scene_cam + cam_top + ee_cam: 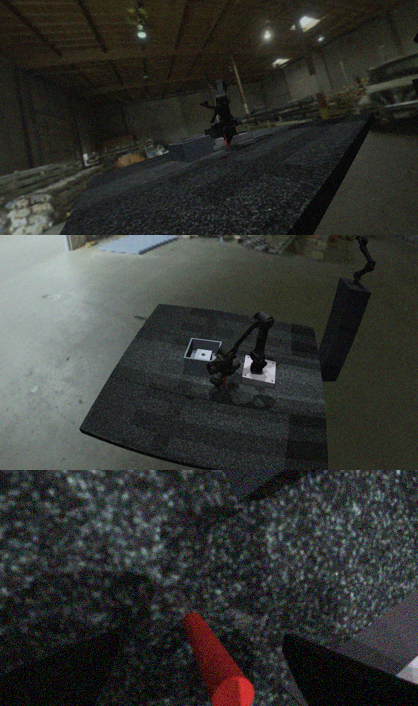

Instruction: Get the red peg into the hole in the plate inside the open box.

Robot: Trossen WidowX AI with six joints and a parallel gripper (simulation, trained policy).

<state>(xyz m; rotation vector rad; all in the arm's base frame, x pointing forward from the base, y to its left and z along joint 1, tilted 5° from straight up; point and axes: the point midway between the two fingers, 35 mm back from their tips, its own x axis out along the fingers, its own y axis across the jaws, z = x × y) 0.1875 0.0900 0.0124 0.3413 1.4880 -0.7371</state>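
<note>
Right now the red peg is right at my gripper tip. From my gripper tip the other things lie so: grey box 12 cm ahead, 18 cm to the right, 1 cm below.
</note>
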